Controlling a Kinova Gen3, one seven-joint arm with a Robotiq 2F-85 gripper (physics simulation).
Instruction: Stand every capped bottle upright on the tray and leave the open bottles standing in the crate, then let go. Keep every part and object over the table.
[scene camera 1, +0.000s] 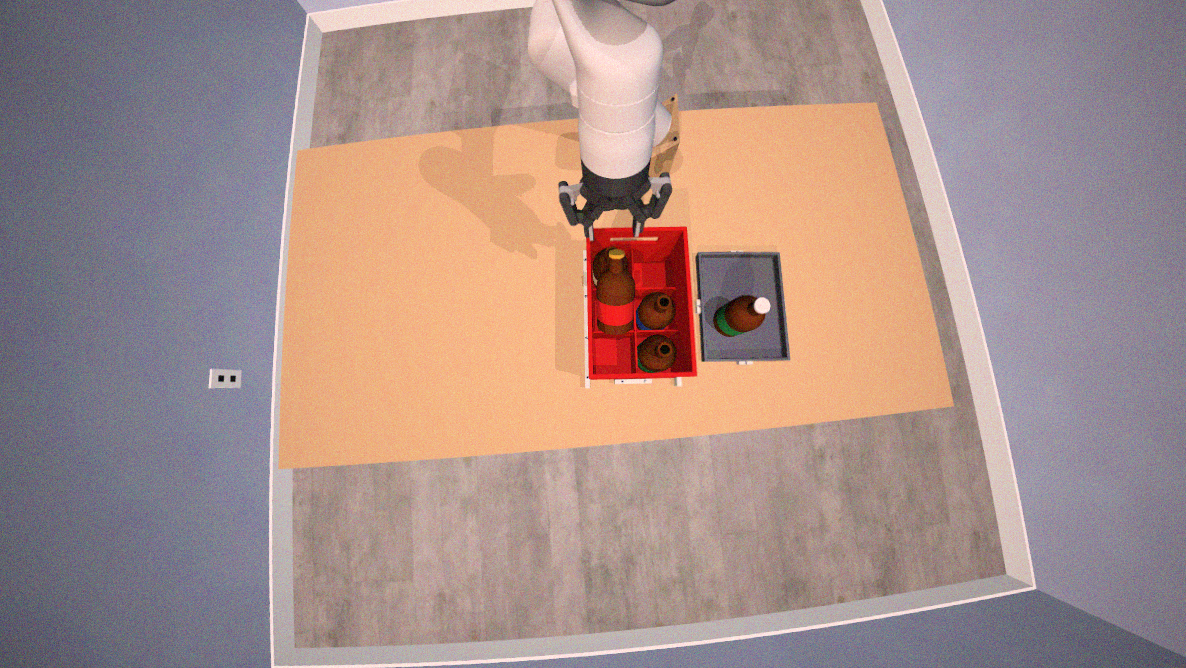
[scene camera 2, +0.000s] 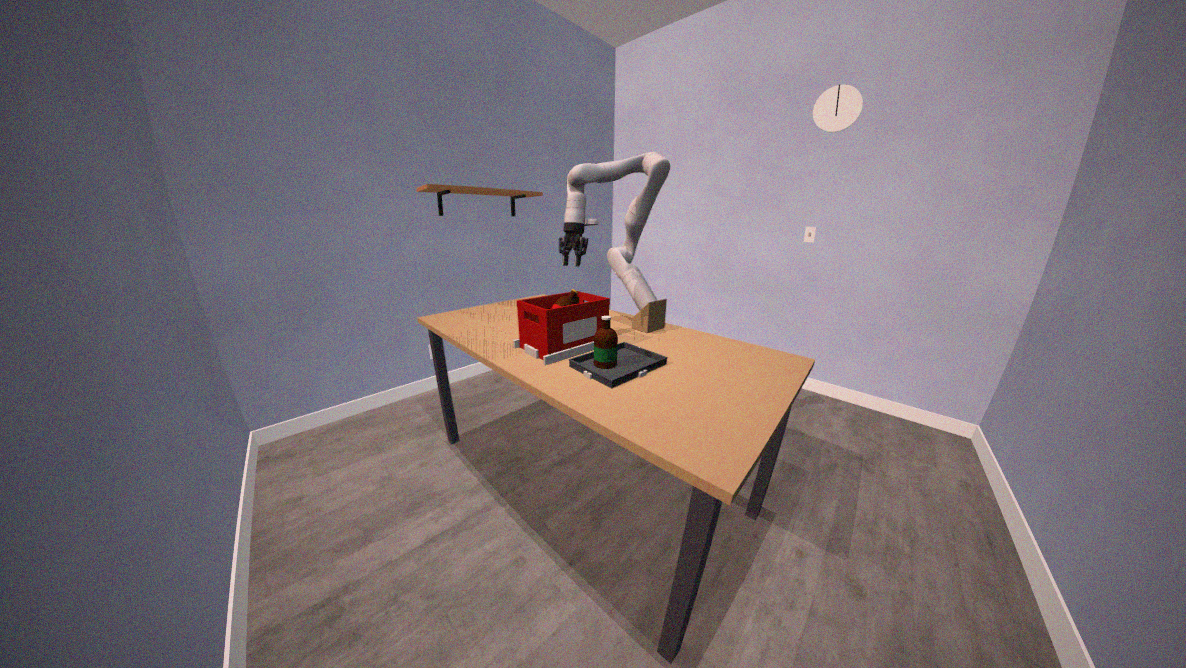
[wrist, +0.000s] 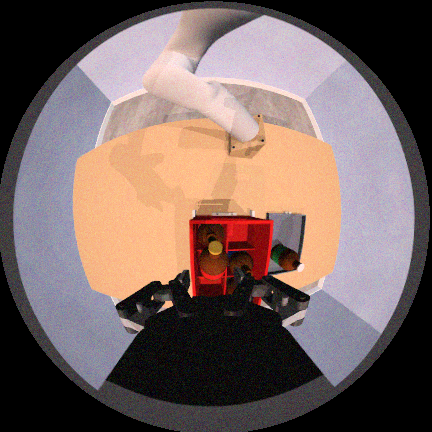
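Where they show: gripper, between the fingertips: (scene camera 1: 613, 233) (scene camera 2: 570, 266) (wrist: 211, 275); arm's base, origin of its link: (scene camera 2: 650, 308) (wrist: 245, 129).
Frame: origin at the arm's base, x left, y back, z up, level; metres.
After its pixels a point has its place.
Observation:
A red crate (scene camera 1: 692, 331) @(x -0.049, y -0.477, z 0.086 m) (scene camera 2: 535, 331) @(x -0.127, y -0.542, z 0.000 m) (wrist: 193, 260) @(x -0.206, y -0.346, z 0.081 m) holds several brown bottles. A red-label bottle with a yellow cap (scene camera 1: 615, 290) @(x -0.168, y -0.379, z 0.082 m) (wrist: 213, 259) @(x -0.162, y -0.349, z 0.083 m) leans toward the robot's base, over a bottle (scene camera 1: 600, 263) @(x -0.181, y -0.307, z 0.034 m) (wrist: 204, 234) @(x -0.174, y -0.300, z 0.038 m) in the corner compartment, whose top is mostly hidden. A blue-label open bottle (scene camera 1: 655, 312) @(x -0.095, y -0.423, z 0.038 m) (wrist: 241, 261) @(x -0.088, y -0.392, z 0.034 m) and another open bottle (scene camera 1: 655, 356) @(x -0.113, y -0.506, z 0.038 m) stand in the tray-side compartments. A green-label bottle with a white cap (scene camera 1: 738, 316) @(x 0.067, y -0.458, z 0.025 m) (scene camera 2: 605, 341) @(x 0.115, y -0.481, z 0.005 m) (wrist: 285, 256) @(x 0.070, y -0.427, z 0.013 m) stands upright on the grey tray (scene camera 1: 784, 307) @(x 0.219, y -0.446, z -0.064 m) (scene camera 2: 637, 358) @(x 0.150, y -0.346, z -0.084 m) (wrist: 285, 227) @(x 0.140, y -0.356, z -0.084 m). My gripper (scene camera 1: 614, 233) @(x -0.167, y -0.323, z 0.193 m) (scene camera 2: 572, 263) @(x -0.167, y -0.323, z 0.193 m) (wrist: 211, 275) @(x -0.167, y -0.323, z 0.193 m) is open and empty, high above the crate.
The tray stands close beside the crate, and the white-capped bottle rises above its low rim. White strips (scene camera 2: 568, 352) @(x -0.036, y -0.482, z -0.069 m) run along the crate's foot. The robot's wooden base block (scene camera 1: 670, 124) @(x 0.027, y -0.021, z 0.032 m) (scene camera 2: 651, 316) @(x 0.037, y -0.054, z -0.020 m) (wrist: 245, 145) @(x -0.014, y -0.061, z -0.003 m) stands on the table (scene camera 1: 414, 331) @(x -0.626, y -0.344, z -0.089 m) (scene camera 2: 705, 398) @(x 0.425, y -0.455, z -0.089 m) (wrist: 125, 225) @(x -0.493, y -0.250, z -0.089 m) behind the crate.

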